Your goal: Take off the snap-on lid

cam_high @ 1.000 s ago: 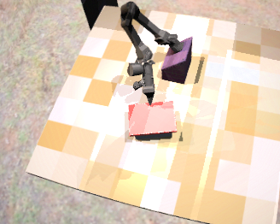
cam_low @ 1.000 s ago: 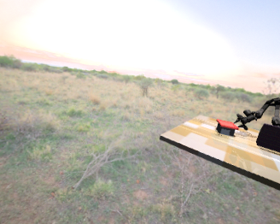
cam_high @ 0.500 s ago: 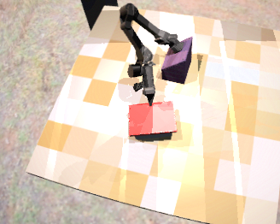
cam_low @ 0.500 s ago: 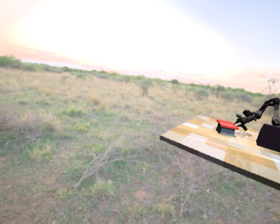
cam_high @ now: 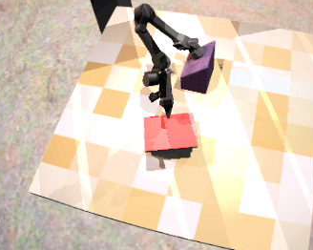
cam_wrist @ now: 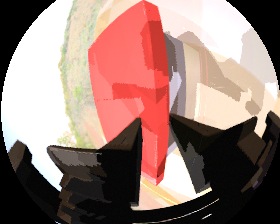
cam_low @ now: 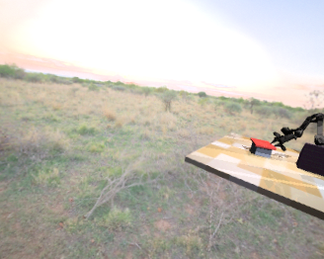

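Now: the lid 70 mm ahead of my gripper tip and 20 mm to the left of it. Round my gripper tip: grey storage box 70 mm ahead, 20 mm to the left, 40 mm below.
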